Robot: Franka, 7 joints.
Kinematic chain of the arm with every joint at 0, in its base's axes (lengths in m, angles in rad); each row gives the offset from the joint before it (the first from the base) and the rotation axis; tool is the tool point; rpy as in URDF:
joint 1: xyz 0 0 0.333 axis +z
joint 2: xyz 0 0 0 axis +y
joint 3: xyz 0 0 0.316 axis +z
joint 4: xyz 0.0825 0 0 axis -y
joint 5: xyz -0.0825 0 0.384 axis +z
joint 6: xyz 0 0 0 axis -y
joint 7: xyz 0.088 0 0 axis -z
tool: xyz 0 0 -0.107 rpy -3.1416 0 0
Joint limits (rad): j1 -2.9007..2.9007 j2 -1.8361..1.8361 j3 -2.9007..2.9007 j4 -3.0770..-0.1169 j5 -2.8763..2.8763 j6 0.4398..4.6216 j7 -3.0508..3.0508
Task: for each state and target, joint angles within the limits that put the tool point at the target. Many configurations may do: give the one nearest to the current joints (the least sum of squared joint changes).
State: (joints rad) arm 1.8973 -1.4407 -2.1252 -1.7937 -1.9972 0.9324 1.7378
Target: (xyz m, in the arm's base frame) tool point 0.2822 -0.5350 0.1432
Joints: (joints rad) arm 1.5543 -1.1573 -2.2330 -1.6896 -1.9869 0.7894 1.7378
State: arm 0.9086 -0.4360 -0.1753 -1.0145 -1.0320 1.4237 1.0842
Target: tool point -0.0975 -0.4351 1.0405
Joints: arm 1.0003 -0.8466 -0.3428 -0.5311 -1.1796 1.9733 1.0842
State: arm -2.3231 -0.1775 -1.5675 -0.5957 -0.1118 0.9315 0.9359
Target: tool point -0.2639 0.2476 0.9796
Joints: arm -2.2448 -0.0609 -1.5075 -0.5882 -0.0937 1.2198 0.9359
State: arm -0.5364 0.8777 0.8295 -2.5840 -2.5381 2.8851 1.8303
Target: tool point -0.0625 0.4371 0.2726
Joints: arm 0.0982 0.9762 1.4038 -2.4428 -2.4633 2.8634 1.8303
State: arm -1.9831 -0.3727 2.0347 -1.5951 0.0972 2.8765 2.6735
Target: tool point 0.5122 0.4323 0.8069
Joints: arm -1.8042 -0.4800 2.1574 -1.1125 0.0743 2.9068 2.6735
